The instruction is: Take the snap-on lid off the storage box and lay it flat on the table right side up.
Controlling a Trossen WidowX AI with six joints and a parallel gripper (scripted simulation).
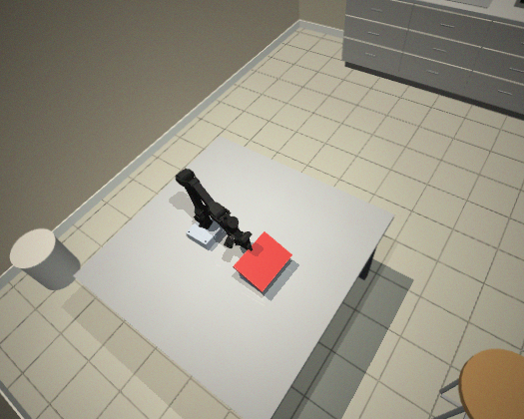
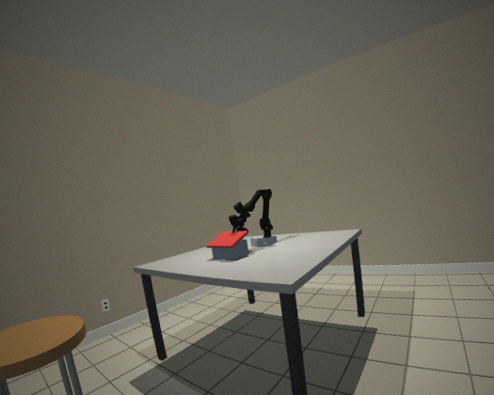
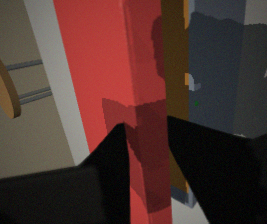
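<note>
Now: the red lid 7 cm ahead of my gripper tip, 2 cm to the right of it and 2 cm below it. From my gripper tip the other things lie so: storage box 6 cm ahead, 2 cm to the right, 10 cm below.
</note>
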